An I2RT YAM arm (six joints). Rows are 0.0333 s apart.
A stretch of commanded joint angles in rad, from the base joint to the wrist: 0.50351, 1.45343, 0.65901, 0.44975, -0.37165, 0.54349; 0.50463, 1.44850, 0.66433, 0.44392, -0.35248, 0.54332; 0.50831, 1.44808, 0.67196, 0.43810, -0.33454, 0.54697; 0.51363, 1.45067, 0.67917, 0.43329, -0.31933, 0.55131; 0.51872, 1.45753, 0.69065, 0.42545, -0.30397, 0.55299; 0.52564, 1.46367, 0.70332, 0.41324, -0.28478, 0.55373; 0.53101, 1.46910, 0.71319, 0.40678, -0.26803, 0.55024; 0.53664, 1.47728, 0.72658, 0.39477, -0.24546, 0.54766; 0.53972, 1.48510, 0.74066, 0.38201, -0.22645, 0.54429
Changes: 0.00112, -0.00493, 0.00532, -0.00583, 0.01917, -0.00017; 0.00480, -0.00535, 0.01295, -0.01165, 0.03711, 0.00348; 0.01012, -0.00276, 0.02016, -0.01646, 0.05232, 0.00782; 0.01521, 0.00410, 0.03164, -0.02430, 0.06768, 0.00950; 0.02213, 0.01024, 0.04431, -0.03651, 0.08687, 0.01024; 0.02750, 0.01567, 0.05418, -0.04297, 0.10362, 0.00675; 0.03313, 0.02385, 0.06757, -0.05498, 0.12619, 0.00417; 0.03621, 0.03167, 0.08165, -0.06774, 0.14520, 0.00080
